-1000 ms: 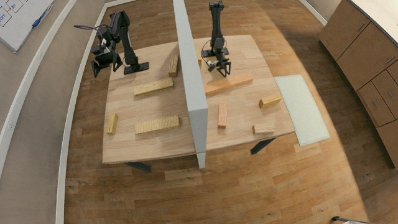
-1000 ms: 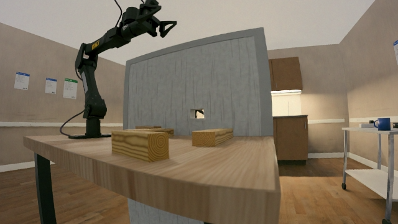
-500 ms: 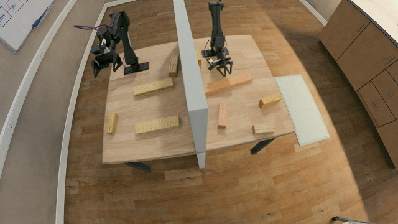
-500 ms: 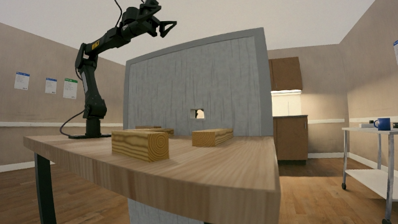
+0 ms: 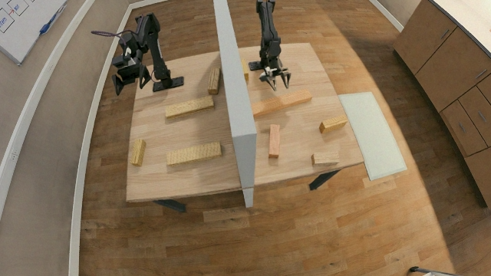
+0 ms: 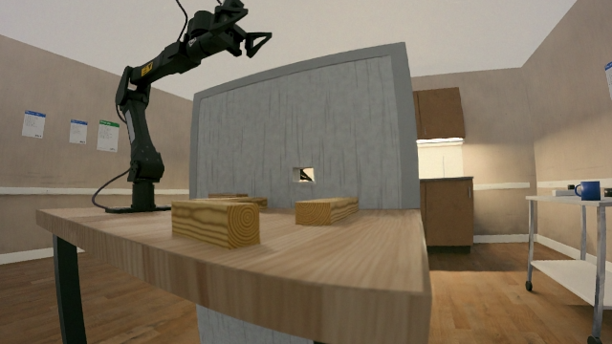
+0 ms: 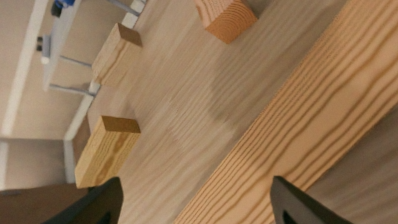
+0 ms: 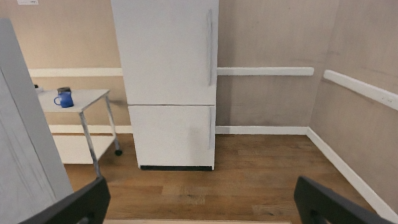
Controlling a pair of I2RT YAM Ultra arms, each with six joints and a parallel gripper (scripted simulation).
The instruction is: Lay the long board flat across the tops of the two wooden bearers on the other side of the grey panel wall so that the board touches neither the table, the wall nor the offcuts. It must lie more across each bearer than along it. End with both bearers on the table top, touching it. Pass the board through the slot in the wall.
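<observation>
Right now the long board is 1 cm ahead of my left hand, 1 cm to the left of it and 11 cm below it. Also, from my left hand: small block 13 cm ahead, 76 cm to the right, 10 cm below.
</observation>
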